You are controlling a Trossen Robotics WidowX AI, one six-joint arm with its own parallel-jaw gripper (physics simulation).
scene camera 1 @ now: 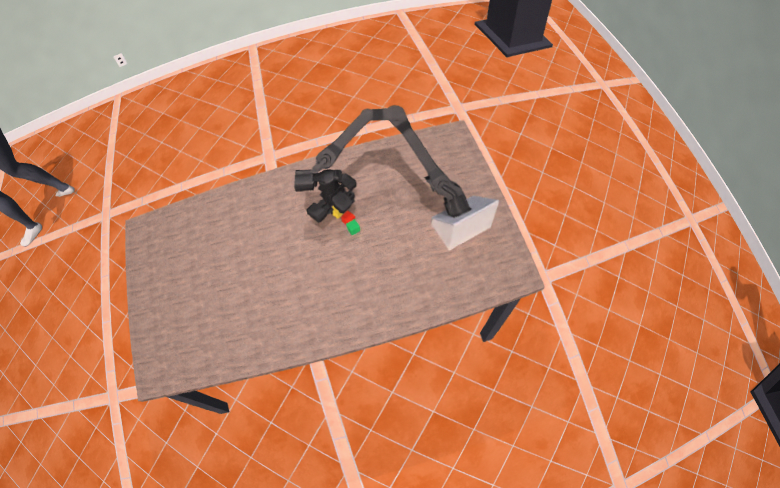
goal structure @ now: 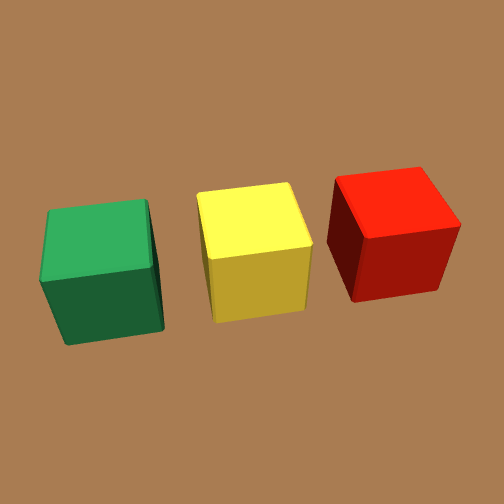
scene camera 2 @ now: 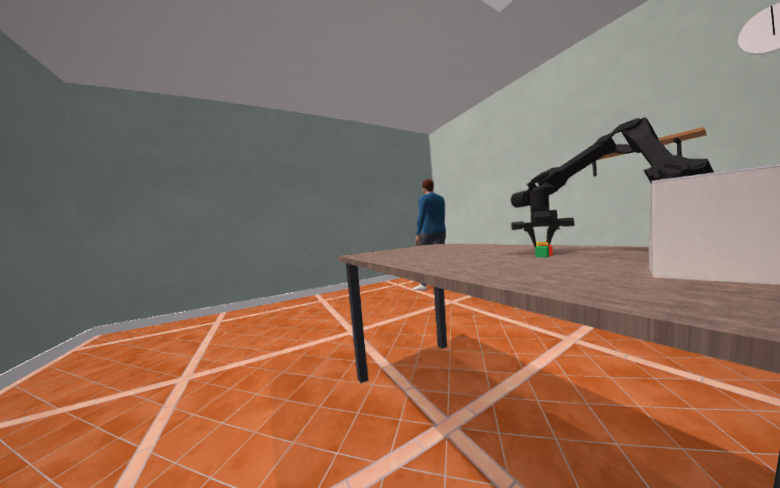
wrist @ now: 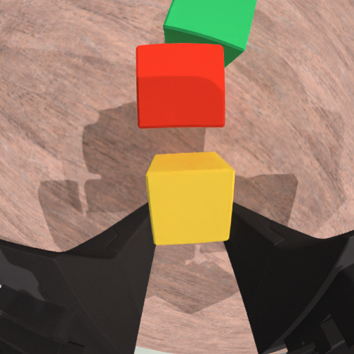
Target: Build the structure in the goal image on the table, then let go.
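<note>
My gripper points down and is shut on a yellow cube. The cube is low over the table; whether it touches the top cannot be told. A red cube sits on the table in front of the yellow one, with a gap between them in the wrist view. A green cube sits beyond the red one, turned at an angle and very close to it.
The arm's light-coloured base block stands on the table to the right of the cubes. A person stands beyond the table in the second scene view. A dark pillar stands on the floor at the back.
</note>
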